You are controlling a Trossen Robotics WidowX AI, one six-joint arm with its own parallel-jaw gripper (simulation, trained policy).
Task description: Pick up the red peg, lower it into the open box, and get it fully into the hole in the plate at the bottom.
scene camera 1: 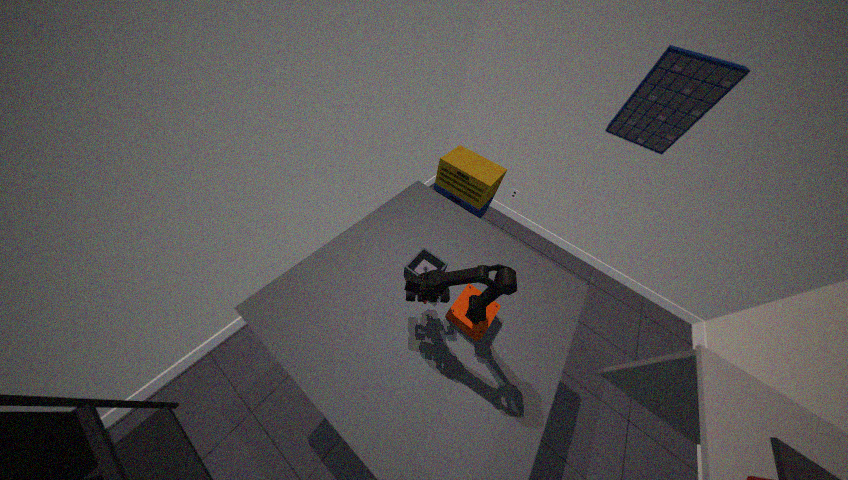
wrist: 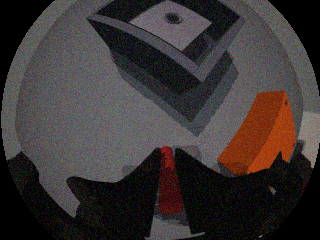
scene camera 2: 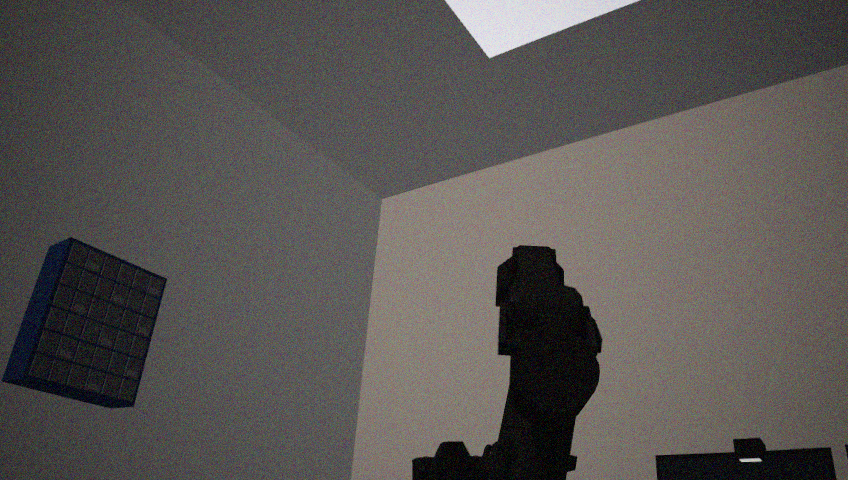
In view: the gripper (wrist: 167, 152) and a red peg (wrist: 170, 201).
Scene camera 2 does not show the red peg: it is out of frame.
